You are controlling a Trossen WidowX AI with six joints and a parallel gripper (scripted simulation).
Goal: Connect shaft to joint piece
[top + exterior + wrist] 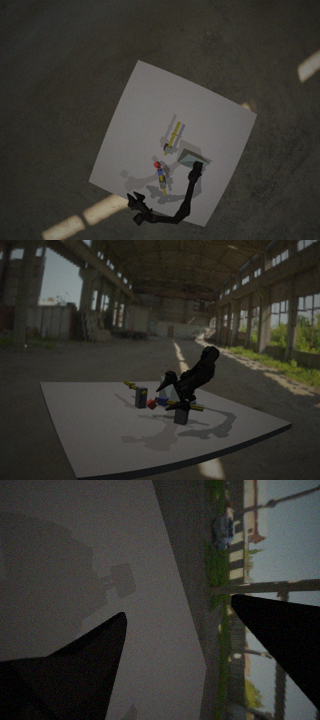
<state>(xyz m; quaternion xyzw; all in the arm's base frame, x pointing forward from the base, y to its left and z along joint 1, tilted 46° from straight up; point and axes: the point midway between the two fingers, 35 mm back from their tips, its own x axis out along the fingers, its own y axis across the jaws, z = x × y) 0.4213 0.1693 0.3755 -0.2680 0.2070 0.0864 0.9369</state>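
My gripper tip is now 250 mm to the left of the red joint piece, 150 mm past it and 100 mm above it.
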